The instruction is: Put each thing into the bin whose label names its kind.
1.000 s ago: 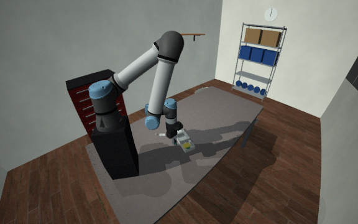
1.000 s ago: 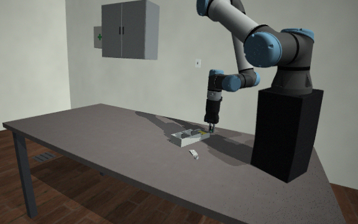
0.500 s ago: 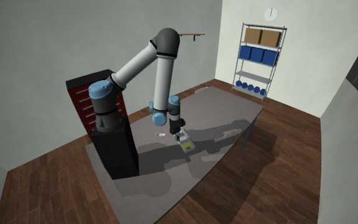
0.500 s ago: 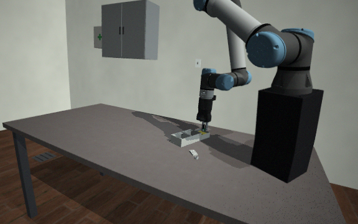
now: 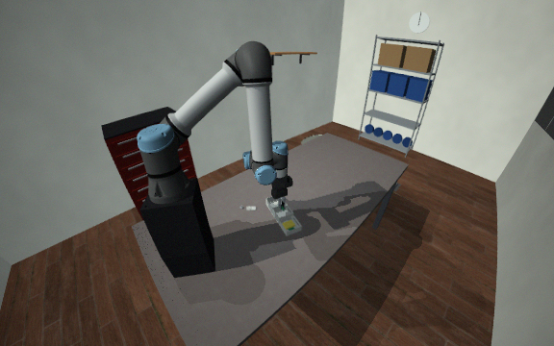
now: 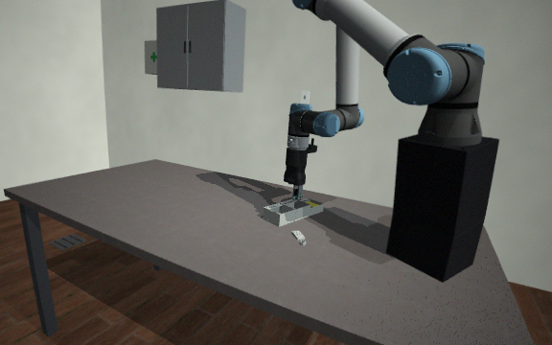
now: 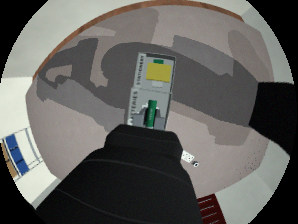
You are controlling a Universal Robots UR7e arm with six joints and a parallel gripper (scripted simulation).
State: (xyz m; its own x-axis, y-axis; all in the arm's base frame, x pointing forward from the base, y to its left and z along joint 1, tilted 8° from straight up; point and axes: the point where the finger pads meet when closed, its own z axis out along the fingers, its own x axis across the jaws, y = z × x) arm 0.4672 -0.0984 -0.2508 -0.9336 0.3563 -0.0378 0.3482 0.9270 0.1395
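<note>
The slim green thing lies 1 cm below my hand. From my hand the other things lie so: yellow block: 8 cm to the right, 6 cm below, 3 cm behind.
</note>
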